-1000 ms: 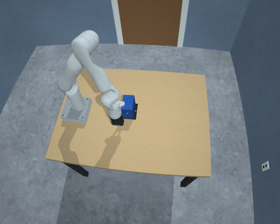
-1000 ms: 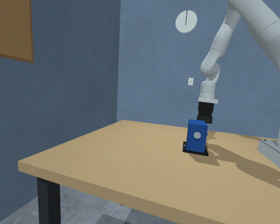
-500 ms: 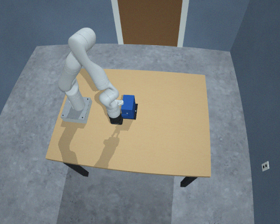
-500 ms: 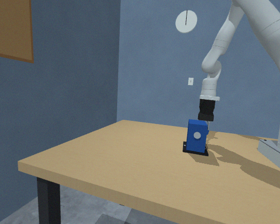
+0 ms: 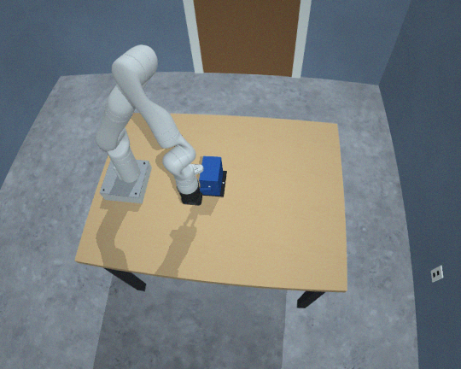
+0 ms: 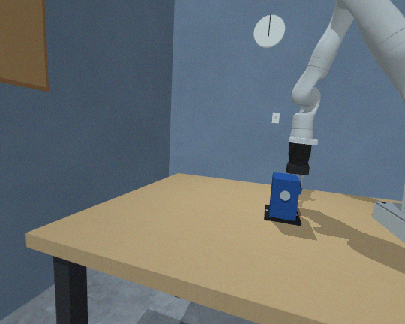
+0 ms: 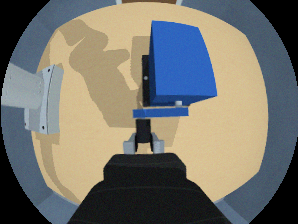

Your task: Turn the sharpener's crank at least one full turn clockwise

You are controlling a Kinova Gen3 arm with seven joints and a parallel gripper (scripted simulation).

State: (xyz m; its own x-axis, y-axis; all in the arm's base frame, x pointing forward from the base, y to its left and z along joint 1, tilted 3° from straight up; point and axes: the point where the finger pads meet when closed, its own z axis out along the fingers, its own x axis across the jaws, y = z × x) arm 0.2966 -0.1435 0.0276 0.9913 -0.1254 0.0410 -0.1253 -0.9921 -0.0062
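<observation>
Now: the dark crank handle 20 mm to the left of my hand.
</observation>
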